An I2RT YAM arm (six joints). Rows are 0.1 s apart.
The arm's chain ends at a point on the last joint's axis. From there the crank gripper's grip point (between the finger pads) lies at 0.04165 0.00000 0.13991 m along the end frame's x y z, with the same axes.
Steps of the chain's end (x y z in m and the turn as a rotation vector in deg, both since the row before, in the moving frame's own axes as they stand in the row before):
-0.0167, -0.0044, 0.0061, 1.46, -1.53, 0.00
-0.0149, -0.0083, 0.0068, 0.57, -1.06, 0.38
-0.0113, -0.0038, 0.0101, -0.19, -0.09, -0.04
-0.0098, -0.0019, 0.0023, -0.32, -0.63, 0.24
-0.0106, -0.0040, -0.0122, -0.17, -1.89, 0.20
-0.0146, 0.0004, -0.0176, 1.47, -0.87, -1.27
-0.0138, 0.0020, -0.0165, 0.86, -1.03, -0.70
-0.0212, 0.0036, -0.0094, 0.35, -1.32, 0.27
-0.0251, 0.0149, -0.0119, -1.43, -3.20, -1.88
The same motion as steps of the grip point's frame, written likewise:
-0.0205, -0.0080, 0.0071, 1.46, -1.53, 0.00
-0.0175, -0.0094, 0.0075, 0.57, -1.06, 0.38
-0.0115, -0.0034, 0.0102, -0.19, -0.09, -0.04
-0.0113, -0.0009, 0.0027, -0.32, -0.63, 0.24
-0.0152, -0.0034, -0.0109, -0.17, -1.89, 0.20
-0.0168, -0.0041, -0.0170, 1.47, -0.87, -1.27
-0.0163, -0.0006, -0.0158, 0.86, -1.03, -0.70
-0.0244, 0.0029, -0.0085, 0.35, -1.32, 0.27
-0.0329, 0.0172, -0.0098, -1.43, -3.20, -1.88

